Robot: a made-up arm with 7 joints.
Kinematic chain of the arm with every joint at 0, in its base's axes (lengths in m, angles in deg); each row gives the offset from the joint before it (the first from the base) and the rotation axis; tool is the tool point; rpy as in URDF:
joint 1: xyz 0 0 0.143 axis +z
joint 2: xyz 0 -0.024 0.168 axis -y
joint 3: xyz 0 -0.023 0.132 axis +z
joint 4: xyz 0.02 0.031 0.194 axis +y
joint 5: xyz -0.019 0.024 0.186 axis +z
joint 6: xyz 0 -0.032 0.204 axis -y
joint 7: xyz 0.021 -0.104 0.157 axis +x
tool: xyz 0 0 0 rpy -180 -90 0
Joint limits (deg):
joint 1: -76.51..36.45
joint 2: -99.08..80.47
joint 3: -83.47..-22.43
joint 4: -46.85..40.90
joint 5: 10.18..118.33
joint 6: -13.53..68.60
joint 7: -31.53..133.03
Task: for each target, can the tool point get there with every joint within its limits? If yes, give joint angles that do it. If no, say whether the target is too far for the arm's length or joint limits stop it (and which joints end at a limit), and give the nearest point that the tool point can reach.
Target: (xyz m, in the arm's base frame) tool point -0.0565 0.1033 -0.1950
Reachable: no: joint limits stop it (at a limit: joint 2, joint 3, joint 4, joint 5, joint 6) | nearest point -0.2934 0.5364 -0.0110 | short by 0.527 m
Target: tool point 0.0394 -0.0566 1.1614
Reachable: yes | joints -21.91 -6.82 -37.62 -21.18 100.80 47.55 15.63
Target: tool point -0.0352 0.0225 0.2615
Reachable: no: joint limits stop it (at a limit: joint 2, joint 4, joint 5, joint 6) | nearest point -0.5465 0.3493 0.1315 | short by 0.621 m
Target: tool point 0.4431 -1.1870 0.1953
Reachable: no: too far | nearest point 0.3126 -0.8375 0.2294 | short by 0.375 m
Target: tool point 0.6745 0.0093 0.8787
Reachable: yes | joints 14.76 -50.99 -70.64 2.56 48.35 22.55 -2.10
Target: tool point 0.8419 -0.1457 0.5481
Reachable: yes | joints -3.12 -70.31 -31.25 -4.17 51.84 -0.01 86.24
